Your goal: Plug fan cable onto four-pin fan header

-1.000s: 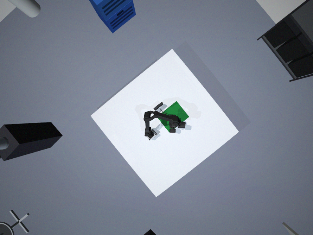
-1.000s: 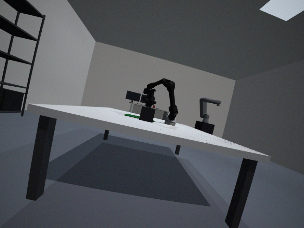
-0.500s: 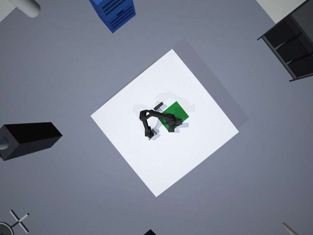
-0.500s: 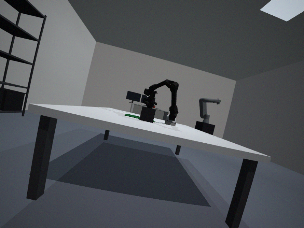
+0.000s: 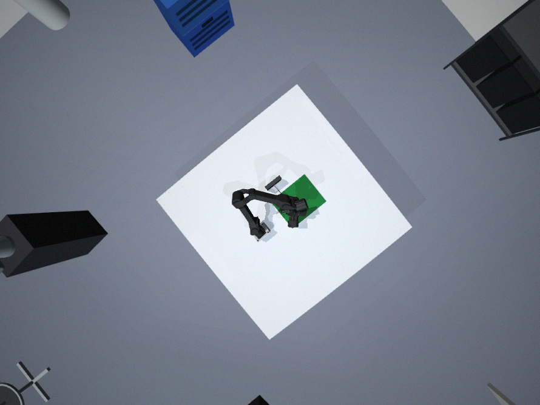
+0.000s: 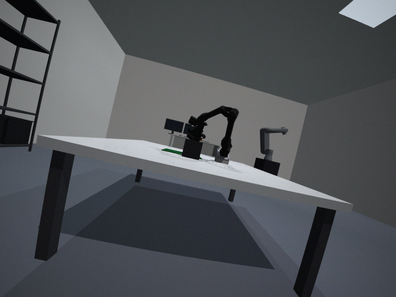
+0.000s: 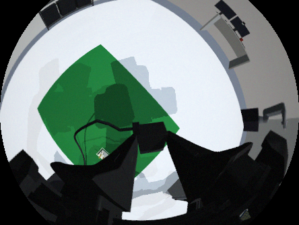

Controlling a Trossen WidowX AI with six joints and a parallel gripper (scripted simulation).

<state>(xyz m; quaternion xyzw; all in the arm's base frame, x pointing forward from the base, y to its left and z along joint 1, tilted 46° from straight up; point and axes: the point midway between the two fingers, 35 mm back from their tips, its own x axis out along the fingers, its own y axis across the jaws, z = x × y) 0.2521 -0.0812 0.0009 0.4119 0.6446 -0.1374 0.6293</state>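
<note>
Right now the white four-pin header is 10 mm ahead of my gripper tip, 90 mm to the left of it and 90 mm below it. From my gripper tip the other things lie so: fan 30 mm ahead, 250 mm to the left, 30 mm below; then black plug 10 mm behind, 10 mm below; then green board 80 mm ahead, 50 mm to the left, 100 mm below.
</note>
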